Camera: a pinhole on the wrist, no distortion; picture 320 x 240 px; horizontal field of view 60.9 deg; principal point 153.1 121.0 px. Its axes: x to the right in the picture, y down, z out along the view. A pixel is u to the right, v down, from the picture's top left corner.
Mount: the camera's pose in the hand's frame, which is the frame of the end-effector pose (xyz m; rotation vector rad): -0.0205 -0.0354 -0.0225 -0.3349 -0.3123 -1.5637
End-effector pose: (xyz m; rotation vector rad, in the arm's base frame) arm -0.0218 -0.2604 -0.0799 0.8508 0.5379 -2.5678
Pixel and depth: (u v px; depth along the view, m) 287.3 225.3 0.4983
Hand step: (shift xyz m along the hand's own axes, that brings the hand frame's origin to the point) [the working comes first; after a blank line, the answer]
In the camera's frame: 0.2457 0.1910 0.4983

0.1757 -0.0650 0.5305
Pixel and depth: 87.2 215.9 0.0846
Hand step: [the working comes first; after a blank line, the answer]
In the camera's frame: -0.0205 0.0295 0.0846

0.0108 0.0166 0.0465
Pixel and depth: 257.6 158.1 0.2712
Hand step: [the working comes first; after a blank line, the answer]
In the camera's frame: 0.1041 0.0370 0.2712

0.0198 -0.0231 0.2673
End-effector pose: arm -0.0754 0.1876 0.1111 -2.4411 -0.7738 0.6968
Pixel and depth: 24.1 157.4 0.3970
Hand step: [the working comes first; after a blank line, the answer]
In the camera's frame: -0.1882 0.0531 0.3970

0.0421 0.2947 0.2655
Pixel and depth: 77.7 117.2 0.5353
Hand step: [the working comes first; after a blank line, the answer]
In the camera's frame: -0.1483 -0.0075 0.5353

-0.0166 0.3147 0.4088
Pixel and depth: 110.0 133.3 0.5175
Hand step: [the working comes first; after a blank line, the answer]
In the camera's frame: -0.0820 0.0234 0.5175

0.0131 0.2462 0.4187
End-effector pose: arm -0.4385 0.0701 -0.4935 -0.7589 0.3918 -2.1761
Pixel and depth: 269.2 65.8 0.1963
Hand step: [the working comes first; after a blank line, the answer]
In the camera's frame: 0.0837 -0.0398 0.1963

-0.0580 -0.0328 0.1913
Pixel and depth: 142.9 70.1 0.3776
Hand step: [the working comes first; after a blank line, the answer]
In the camera's frame: -0.0142 -0.0706 0.3776

-0.0843 0.1300 0.3186
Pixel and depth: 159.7 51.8 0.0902
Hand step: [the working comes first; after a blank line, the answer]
In the camera's frame: 0.0022 -0.0229 0.0902

-0.0419 -0.0009 0.0613
